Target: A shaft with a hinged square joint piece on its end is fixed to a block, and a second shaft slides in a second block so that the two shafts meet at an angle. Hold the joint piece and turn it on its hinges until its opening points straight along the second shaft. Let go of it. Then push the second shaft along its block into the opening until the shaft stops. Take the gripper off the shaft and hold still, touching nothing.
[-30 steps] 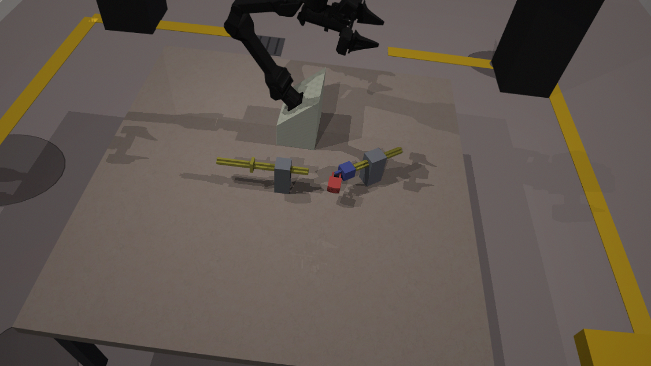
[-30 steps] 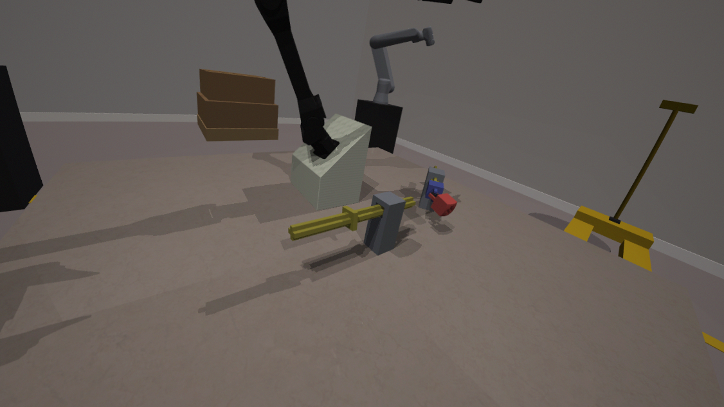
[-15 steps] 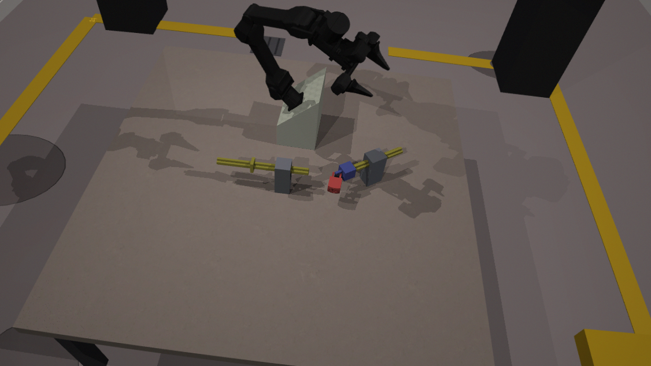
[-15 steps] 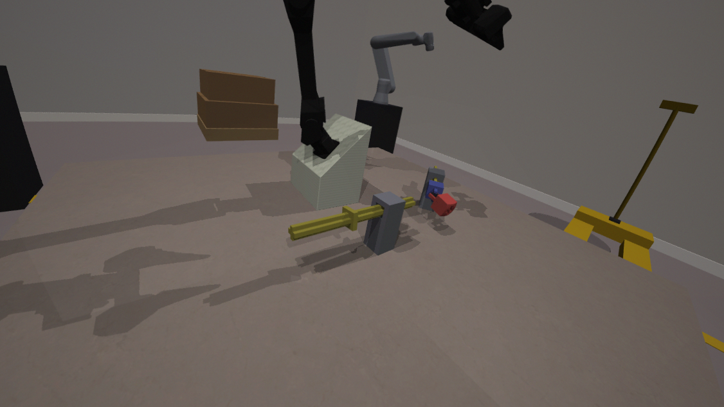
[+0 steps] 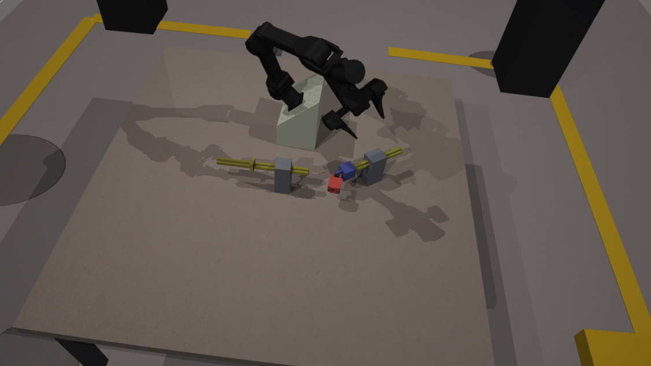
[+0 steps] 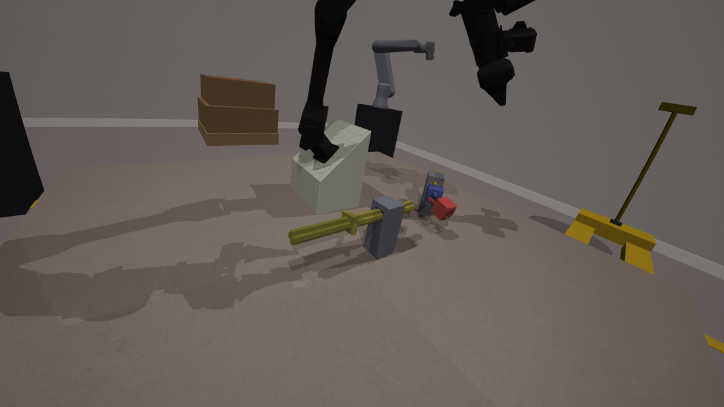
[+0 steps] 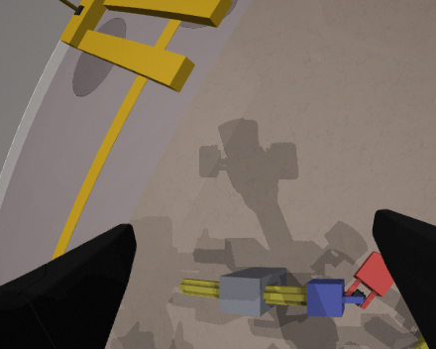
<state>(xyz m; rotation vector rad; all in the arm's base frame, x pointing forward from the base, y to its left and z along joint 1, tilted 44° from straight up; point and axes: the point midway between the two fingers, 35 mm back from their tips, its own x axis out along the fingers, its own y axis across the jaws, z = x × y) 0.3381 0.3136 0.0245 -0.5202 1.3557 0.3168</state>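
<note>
The red joint piece is 3 cm behind my gripper tip, 7 cm to the right of it and 28 cm below it.
</note>
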